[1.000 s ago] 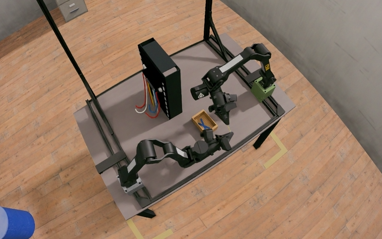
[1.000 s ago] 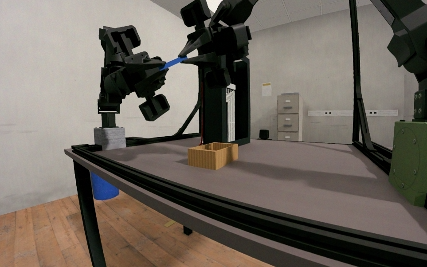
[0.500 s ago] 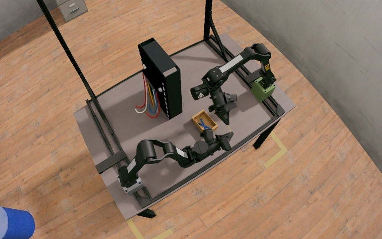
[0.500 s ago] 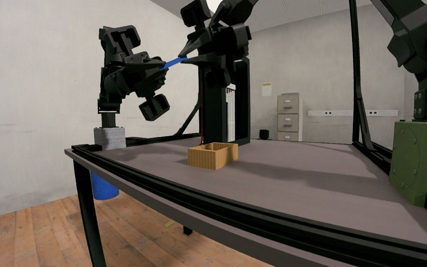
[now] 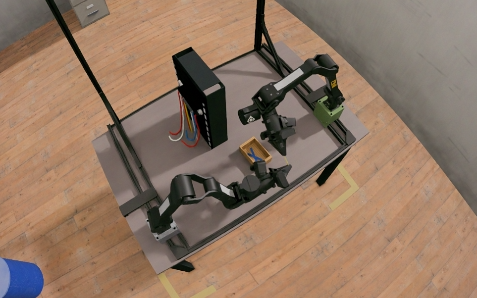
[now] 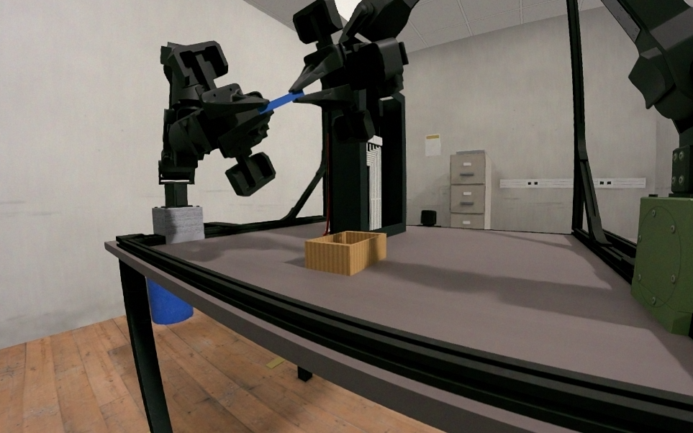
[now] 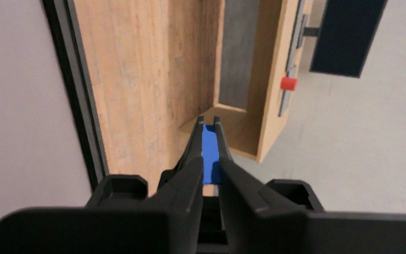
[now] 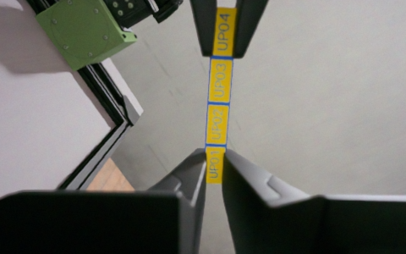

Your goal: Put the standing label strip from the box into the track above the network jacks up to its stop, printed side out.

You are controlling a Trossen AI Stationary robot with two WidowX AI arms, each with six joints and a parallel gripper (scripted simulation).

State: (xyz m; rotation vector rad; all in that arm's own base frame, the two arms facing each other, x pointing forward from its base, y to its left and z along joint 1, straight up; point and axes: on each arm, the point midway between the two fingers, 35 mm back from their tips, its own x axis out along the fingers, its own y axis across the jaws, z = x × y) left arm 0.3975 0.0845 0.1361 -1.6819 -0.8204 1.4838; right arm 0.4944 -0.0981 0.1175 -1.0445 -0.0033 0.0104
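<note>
My left hand is 40 mm short of the label strip, 10 mm to the left of it and 30 mm above it. Also, from my left hand: wooden box: 110 mm behind, 20 mm to the right, 230 mm below; then black patch panel: 370 mm behind, 140 mm to the right, 50 mm below.
</note>
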